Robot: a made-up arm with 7 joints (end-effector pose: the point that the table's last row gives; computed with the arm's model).
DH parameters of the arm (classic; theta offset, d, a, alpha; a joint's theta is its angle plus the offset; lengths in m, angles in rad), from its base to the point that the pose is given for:
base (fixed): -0.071 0 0 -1.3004
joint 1: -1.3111 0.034 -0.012 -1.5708
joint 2: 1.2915 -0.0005 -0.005 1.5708
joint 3: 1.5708 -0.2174 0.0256 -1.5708
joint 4: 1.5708 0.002 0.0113 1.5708
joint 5: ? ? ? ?
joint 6: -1.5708 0 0.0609 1.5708
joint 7: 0 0.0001 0 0
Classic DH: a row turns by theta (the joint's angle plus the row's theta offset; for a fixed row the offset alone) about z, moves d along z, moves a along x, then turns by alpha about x.
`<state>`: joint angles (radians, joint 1 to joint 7).
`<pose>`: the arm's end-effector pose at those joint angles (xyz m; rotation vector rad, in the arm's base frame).
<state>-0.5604 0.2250 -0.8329 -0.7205 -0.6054 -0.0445 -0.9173</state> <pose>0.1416 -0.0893 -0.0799 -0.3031 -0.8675 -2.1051</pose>
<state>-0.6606 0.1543 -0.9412 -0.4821 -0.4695 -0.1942 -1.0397</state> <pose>0.1520 -0.1245 -0.0932 -0.1231 -0.9131 -2.2370</pose>
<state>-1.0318 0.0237 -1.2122 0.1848 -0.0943 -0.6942 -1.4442</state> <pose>0.1693 -0.1944 -0.1266 0.9085 -1.0271 -2.7879</pose>
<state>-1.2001 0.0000 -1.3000 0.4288 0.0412 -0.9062 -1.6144</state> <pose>0.1847 -0.2033 -0.1344 -1.2282 0.7822 2.4092</pose>
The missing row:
joint 5: 0 0.139 -0.0004 -1.5708
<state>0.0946 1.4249 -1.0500 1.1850 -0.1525 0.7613 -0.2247</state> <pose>-0.0259 0.4333 -0.0953 1.6242 2.5472 0.5693</pose>
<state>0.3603 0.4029 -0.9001 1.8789 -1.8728 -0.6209 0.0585</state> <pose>-0.2141 0.2449 -0.2638 0.5613 1.2172 1.3120</pose>
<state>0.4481 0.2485 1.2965 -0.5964 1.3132 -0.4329 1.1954</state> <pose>-0.0116 0.2438 -0.0843 2.3576 -0.9749 1.0405</pose>
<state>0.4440 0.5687 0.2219 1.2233 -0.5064 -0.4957 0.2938</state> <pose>-0.1489 0.2865 -0.2875 0.5366 1.0888 1.0984</pose>
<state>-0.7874 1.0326 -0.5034 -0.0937 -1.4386 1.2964 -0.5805</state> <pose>0.2557 0.1116 -0.1315 -0.2832 1.2702 -1.1807</pose>
